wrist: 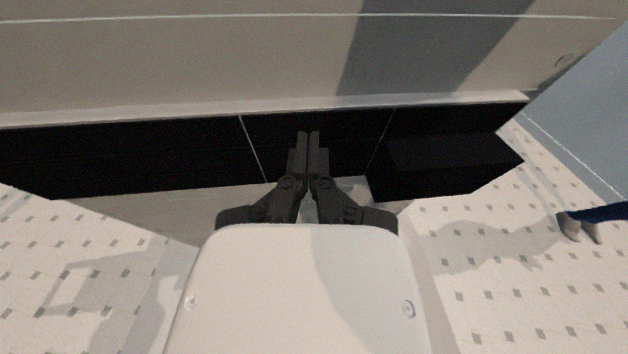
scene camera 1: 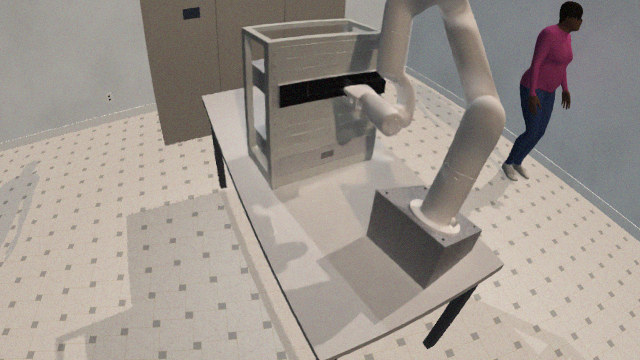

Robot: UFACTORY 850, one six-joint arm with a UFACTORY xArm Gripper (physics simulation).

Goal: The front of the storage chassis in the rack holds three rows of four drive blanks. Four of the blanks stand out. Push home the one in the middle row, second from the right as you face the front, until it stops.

Scene:
A rack shows in the wrist view and in scene camera 1. One and the same spot on the rack: point(wrist: 160, 121) is point(scene camera 1: 323, 79).

